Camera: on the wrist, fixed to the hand. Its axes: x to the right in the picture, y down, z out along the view.
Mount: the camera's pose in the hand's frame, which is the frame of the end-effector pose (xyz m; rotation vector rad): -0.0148 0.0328 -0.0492 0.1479 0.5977 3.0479
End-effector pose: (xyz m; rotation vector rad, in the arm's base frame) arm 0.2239 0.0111 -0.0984 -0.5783 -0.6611 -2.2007
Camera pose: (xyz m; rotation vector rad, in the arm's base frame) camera 0.2485 -0.0304 -0.1356 -0.1520 0.5133 0.6683
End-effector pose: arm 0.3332 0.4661 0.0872 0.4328 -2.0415 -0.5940
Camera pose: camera 0.3808 0.4890 0.1176 -1.8850 -0.2736 1.3362
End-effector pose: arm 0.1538 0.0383 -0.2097 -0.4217 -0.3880 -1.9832
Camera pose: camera 0.1834 0.0142 -0.2572 0.0461 0.4806 0.9742
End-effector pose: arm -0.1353 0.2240 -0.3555 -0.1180 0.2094 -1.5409
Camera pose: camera -0.1137 0.2425 -0.4094 0.5822 0.3536 1.5084
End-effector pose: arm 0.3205 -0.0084 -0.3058 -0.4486 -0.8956 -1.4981
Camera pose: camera 0.3656 -0.0331 -0.3385 -0.5064 0.6012 1.2735
